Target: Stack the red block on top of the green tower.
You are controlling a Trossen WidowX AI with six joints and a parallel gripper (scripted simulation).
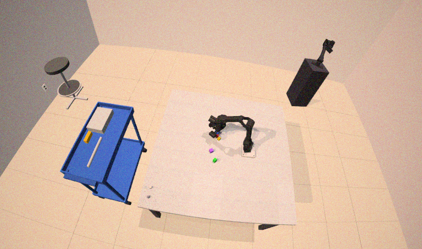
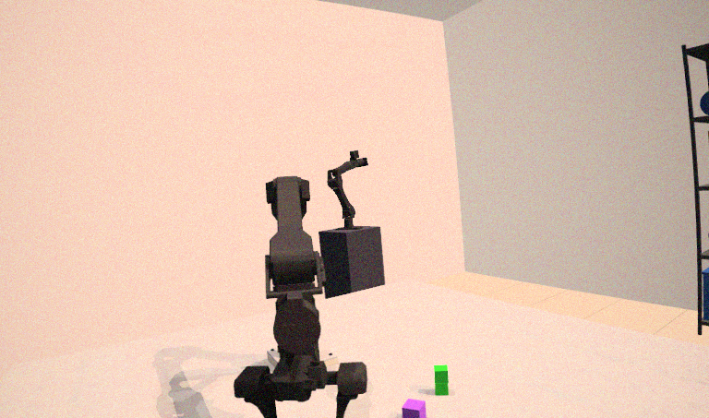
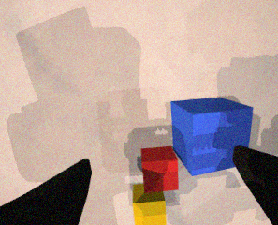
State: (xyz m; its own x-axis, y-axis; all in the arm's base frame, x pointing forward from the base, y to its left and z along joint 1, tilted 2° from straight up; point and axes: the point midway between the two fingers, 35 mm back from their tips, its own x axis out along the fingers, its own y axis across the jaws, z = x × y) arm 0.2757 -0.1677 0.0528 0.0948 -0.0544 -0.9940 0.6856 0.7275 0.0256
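The red block lies 1 cm behind my gripper tip, 1 cm to the left of it and 2 cm below it. Also, from my gripper tip: yellow cube (3 cm behind, 4 cm to the left, 2 cm below); blue cube (2 cm behind, 3 cm to the right, 2 cm below); purple cube (6 cm ahead, 17 cm to the left, 2 cm below).
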